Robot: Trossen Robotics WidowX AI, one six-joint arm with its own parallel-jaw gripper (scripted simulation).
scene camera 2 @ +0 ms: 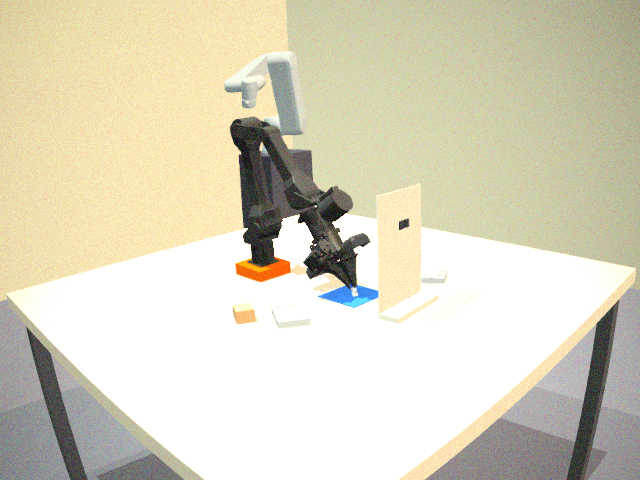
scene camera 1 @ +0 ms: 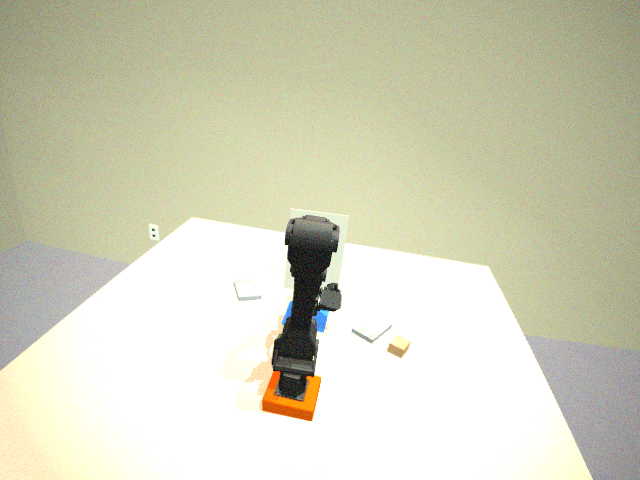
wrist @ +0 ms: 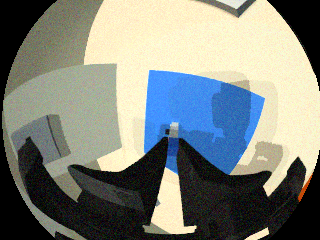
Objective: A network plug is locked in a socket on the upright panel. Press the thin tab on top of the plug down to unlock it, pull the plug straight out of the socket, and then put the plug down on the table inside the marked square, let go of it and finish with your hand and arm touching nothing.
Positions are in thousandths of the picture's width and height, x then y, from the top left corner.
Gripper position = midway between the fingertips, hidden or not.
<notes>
In view: my gripper (scene camera 2: 554, 601), a blue marked square (scene camera 2: 537, 616) and an upright panel (scene camera 2: 623, 445).
My gripper is seen too in the wrist view (wrist: 539, 590). The blue marked square is seen too in the wrist view (wrist: 683, 498). The upright panel also shows in scene camera 1 (scene camera 1: 523, 564).
</notes>
